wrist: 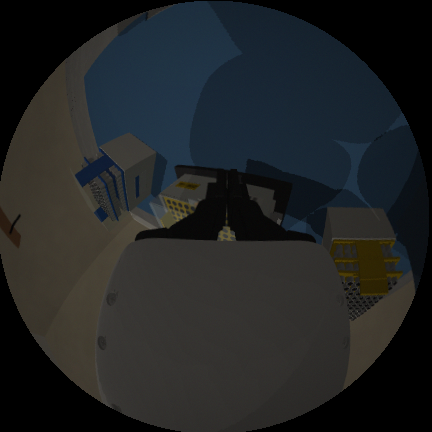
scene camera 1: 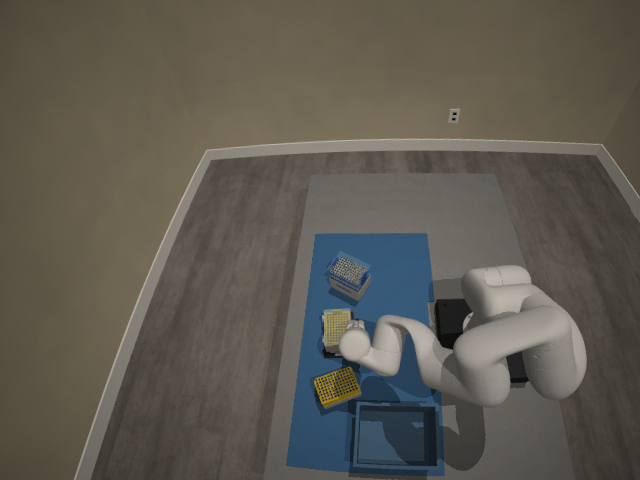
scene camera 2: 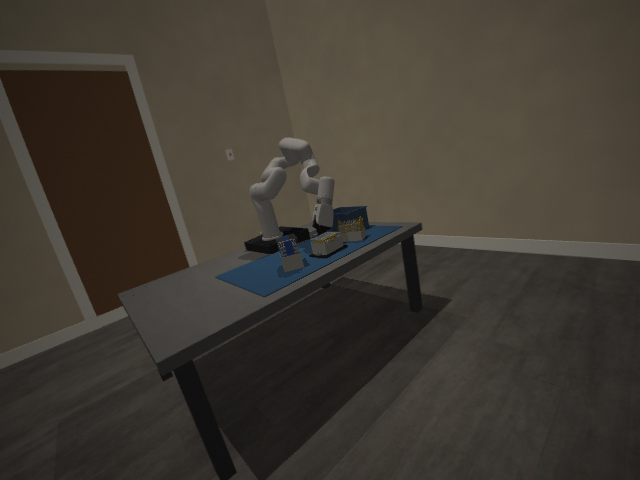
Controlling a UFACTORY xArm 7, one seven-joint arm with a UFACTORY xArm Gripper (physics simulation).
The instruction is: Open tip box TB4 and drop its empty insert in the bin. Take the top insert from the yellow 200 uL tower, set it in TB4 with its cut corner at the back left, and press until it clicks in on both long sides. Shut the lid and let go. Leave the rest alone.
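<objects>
A blue tower (scene camera 2: 288,246) is sitting on a blue mat (scene camera 1: 401,284).
</objects>
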